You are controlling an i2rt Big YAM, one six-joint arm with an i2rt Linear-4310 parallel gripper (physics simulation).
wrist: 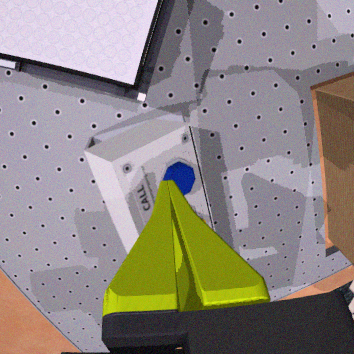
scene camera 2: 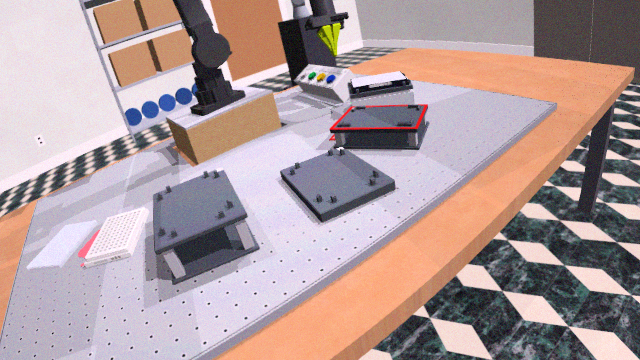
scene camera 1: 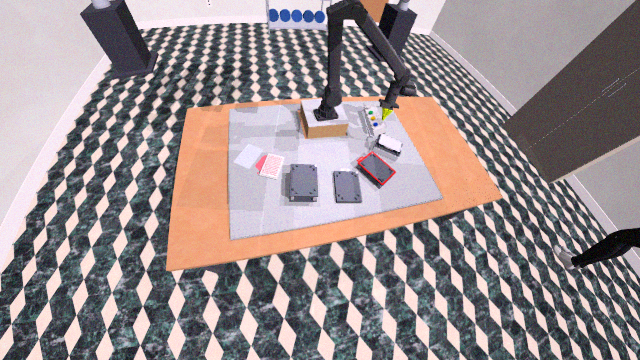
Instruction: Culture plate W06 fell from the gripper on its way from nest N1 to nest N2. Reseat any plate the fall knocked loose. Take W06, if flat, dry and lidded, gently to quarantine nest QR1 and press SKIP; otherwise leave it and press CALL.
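Frame: origin at the arm's base, x ahead, y left, z up, level; metres.
Seen in the pictures: gripper, fingertip midpoint: point(wrist: 166, 188) point(scene camera 2: 335, 56) point(scene camera 1: 382, 120); arm's base, link origin: point(scene camera 2: 218, 104) point(scene camera 1: 325, 114).
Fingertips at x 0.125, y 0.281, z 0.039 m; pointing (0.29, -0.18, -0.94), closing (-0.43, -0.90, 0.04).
Offsets run from my fingertips to a thing's top centre. "spot": to the spot under its first point.
My gripper point(scene camera 1: 384, 119) point(scene camera 2: 335, 54) point(wrist: 166, 188) is shut and empty, with its yellow-green tips above the button box @(dx -0.099, dy +0.031, dz -0.041 m) point(scene camera 2: 324, 91) point(wrist: 112, 185). In the wrist view the tips overlap the near edge of the blue button @(dx -0.029, dy -0.004, dz -0.051 m) point(scene camera 1: 375, 124) point(scene camera 2: 331, 78) point(wrist: 181, 175), beside the word CALL; contact cannot be told. A white well plate @(dx +0.088, dy -0.614, dz -0.111 m) point(scene camera 1: 272, 166) point(scene camera 2: 118, 237) lies at the left, its wells uncovered, next to a pink wet patch @(spot: dx +0.063, dy -0.668, dz -0.124 m) point(scene camera 1: 260, 164) point(scene camera 2: 87, 246) and a separate clear lid @(dx +0.001, dy -0.717, dz -0.117 m) point(scene camera 1: 248, 156) point(scene camera 2: 62, 245). The red-rimmed nest @(dx +0.233, dy -0.120, dz -0.079 m) point(scene camera 1: 376, 168) point(scene camera 2: 382, 117) holds no plate. A white-topped plate @(dx +0.117, dy +0.013, dz -0.056 m) point(scene camera 1: 390, 143) point(scene camera 2: 378, 79) point(wrist: 75, 35) rests on a black holder.
A raised dark nest @(dx +0.225, dy -0.498, dz -0.057 m) point(scene camera 1: 303, 180) point(scene camera 2: 197, 210) and a low dark nest @(dx +0.282, dy -0.297, dz -0.100 m) point(scene camera 1: 347, 186) point(scene camera 2: 337, 182) stand plateless on the grey perforated board. The arm's wooden base block point(scene camera 1: 326, 131) point(scene camera 2: 230, 127) point(wrist: 337, 165) stands behind. Part of a person's leg point(scene camera 1: 607, 247) shows at the right.
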